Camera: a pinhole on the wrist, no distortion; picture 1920 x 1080 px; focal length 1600.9 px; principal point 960.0 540.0 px. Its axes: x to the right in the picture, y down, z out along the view. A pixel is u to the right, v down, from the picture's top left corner.
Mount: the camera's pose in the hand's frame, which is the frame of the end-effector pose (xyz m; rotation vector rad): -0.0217 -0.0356 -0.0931 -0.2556 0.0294 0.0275
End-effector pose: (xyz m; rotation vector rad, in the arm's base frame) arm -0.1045 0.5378 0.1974 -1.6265 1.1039 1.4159
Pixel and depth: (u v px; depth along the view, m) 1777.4 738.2 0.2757
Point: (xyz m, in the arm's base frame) -0.2269 0.6372 0.0510
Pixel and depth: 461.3 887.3 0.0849
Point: -0.1034 0.5302 0.2457
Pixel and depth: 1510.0 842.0 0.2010
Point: -0.1866 0.5905 0.1343
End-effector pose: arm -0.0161 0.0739 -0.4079 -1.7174 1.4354 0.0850
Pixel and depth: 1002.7 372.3 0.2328
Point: 0.0439 0.1691 -0.4883
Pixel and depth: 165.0 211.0 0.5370
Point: 0.1151 0.5776 -0.5377
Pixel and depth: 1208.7 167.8 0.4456
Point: 0.1869 0.2572 -0.6535
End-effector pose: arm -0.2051 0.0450 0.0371 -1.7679 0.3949 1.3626
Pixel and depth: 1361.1 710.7 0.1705
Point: -0.2560 0.0861 0.0004
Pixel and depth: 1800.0 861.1 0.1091
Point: -0.2048 0.0492 -0.0033
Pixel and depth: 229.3 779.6 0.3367
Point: -0.4729 0.1221 0.1378
